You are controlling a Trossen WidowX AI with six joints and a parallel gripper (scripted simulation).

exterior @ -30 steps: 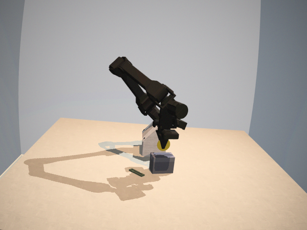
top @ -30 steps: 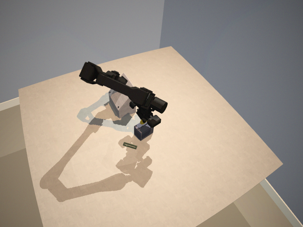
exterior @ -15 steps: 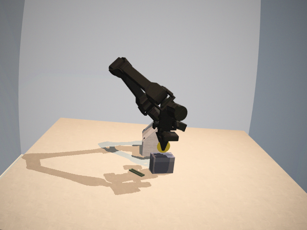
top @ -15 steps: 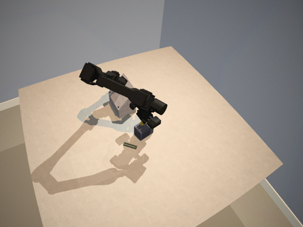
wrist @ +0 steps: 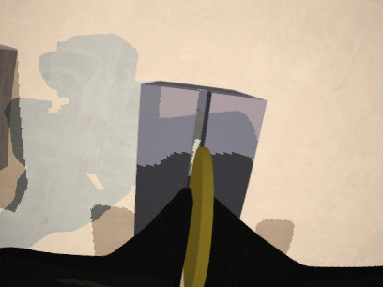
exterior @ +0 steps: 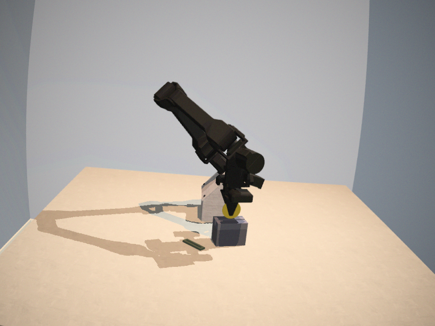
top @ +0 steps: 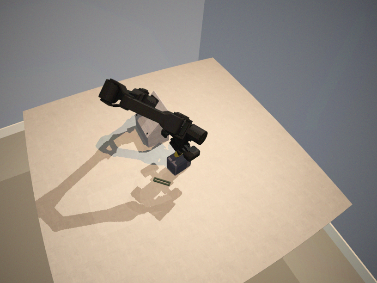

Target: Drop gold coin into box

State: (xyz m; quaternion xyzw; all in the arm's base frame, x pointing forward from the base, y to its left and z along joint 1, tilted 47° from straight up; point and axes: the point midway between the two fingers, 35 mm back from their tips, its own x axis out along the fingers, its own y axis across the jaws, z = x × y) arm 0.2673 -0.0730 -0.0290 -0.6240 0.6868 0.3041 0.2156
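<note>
Now: gripper tip 2 cm below the coin.
</note>
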